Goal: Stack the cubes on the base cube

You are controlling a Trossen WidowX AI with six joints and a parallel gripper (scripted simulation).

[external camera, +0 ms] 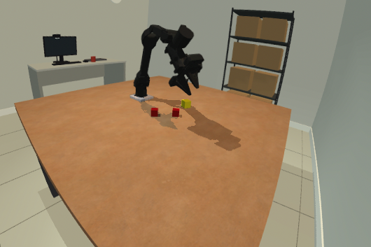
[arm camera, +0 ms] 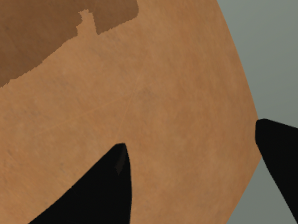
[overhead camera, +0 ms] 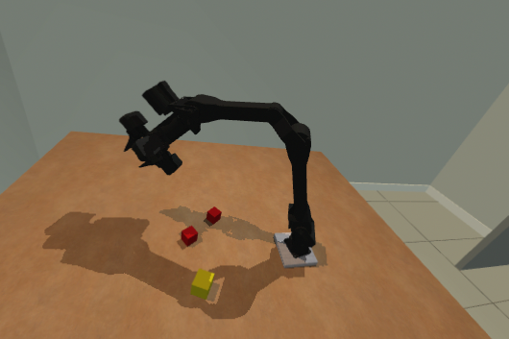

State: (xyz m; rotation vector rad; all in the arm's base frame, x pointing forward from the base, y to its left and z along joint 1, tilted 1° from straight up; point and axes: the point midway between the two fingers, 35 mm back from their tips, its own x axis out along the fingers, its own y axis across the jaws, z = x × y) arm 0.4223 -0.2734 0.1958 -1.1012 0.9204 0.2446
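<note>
Right now my gripper tip is 14 cm past the yellow base cube, 30 cm to the right of it and 16 cm above it.
</note>
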